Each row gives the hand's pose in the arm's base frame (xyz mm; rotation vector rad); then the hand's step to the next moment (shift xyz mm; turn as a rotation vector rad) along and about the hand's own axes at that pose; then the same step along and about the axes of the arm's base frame.
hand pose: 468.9 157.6 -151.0 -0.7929 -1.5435 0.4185
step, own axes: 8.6 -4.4 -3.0 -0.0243 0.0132 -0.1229
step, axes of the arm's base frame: 2.1 2.4 9.6 0.1218 -0.0309 -0.0085
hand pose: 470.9 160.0 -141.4 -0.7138 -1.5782 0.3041
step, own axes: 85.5 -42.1 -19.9 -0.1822 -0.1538 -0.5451
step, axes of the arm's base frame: 8.9 14.8 95.8 0.4840 -0.3450 0.0266
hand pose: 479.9 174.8 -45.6 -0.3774 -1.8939 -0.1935
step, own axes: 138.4 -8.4 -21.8 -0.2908 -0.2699 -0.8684
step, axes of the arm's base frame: -26.6 8.2 137.6 0.7625 -0.5729 0.0432
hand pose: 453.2 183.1 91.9 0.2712 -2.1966 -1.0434
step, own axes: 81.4 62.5 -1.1 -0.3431 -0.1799 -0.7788
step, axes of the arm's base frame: -54.0 3.8 87.2 0.7513 -0.4360 0.0449
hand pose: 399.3 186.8 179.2 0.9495 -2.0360 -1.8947
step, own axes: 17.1 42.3 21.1 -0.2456 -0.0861 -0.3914
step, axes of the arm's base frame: -38.1 6.2 32.2 0.4328 -0.1774 0.0466
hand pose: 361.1 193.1 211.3 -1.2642 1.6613 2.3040
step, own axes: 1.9 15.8 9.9 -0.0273 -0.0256 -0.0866
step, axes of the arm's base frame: -14.3 0.4 12.1 0.0807 -0.0475 -0.0115
